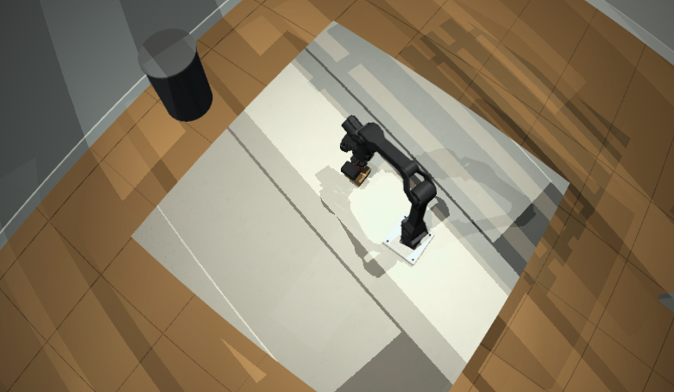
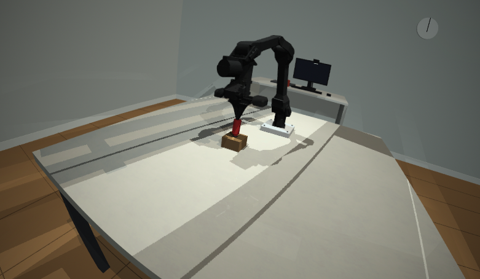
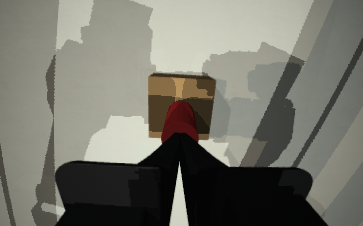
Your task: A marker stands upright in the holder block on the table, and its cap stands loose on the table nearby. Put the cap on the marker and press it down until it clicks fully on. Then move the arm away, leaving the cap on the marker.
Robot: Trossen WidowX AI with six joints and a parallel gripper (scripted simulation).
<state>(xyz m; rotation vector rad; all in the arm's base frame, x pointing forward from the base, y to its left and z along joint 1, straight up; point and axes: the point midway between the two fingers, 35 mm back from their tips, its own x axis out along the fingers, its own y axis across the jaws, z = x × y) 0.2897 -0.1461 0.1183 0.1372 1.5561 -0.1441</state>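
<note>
The red cap lies 30 mm below my gripper tip. Round my gripper tip: brown holder block (90 mm below).
</note>
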